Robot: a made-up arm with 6 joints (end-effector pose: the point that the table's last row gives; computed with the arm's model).
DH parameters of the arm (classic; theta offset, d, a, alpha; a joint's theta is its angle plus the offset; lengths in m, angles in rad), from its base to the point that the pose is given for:
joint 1: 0 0.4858 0 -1.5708
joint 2: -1.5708 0 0.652 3.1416
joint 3: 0 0 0 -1.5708
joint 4: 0 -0.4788 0 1.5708
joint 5: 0 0.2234 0 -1.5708
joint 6: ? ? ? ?
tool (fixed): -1.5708 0 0 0
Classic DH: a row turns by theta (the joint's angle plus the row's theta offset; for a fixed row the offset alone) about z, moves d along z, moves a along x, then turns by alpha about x.
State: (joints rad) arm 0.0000 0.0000 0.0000 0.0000 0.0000 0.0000
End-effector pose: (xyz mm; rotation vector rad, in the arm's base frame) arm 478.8 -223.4 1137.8 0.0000 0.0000 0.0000
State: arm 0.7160 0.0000 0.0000 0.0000 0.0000 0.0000
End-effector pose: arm 507.9 145.7 1137.8 0.0000 0.0000 0.7160
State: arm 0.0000 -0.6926 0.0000 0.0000 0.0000 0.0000
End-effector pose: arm -47.9 -223.4 1293.3 0.0000 -0.6926 0.0000
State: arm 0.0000 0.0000 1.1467 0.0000 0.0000 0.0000
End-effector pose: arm 197.0 -223.4 1574.2 0.0000 -1.1467 0.0000
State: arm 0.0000 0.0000 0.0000 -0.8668 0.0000 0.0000
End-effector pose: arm 478.8 -144.6 967.5 0.8668 0.0000 0.0000
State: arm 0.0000 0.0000 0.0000 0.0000 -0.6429 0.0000
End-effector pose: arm 478.8 -223.4 1137.8 0.0000 0.6429 0.0000
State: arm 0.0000 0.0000 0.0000 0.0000 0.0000 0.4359
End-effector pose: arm 478.8 -223.4 1137.8 -0.4359 0.0000 0.0000
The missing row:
joint 6: 1.5708 0 0 1.5708
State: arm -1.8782 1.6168 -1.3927 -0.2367 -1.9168 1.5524
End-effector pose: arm -258.4 -96.1 444.7 2.3261 -0.6377 1.9084
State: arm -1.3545 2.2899 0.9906 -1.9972 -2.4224 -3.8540
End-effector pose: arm 181.0 -393.3 -459.5 0.3271 -0.9011 0.2428
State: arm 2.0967 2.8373 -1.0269 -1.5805 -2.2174 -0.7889
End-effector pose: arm 6.2 -15.0 348.0 0.6343 0.2657 -3.0134
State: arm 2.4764 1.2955 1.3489 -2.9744 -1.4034 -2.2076
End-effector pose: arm -1007.4 510.3 651.5 1.1242 -1.4185 1.2824
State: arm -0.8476 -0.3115 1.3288 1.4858 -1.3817 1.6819
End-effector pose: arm -315.4 328.7 1568.6 -0.9489 1.7755 -1.8505
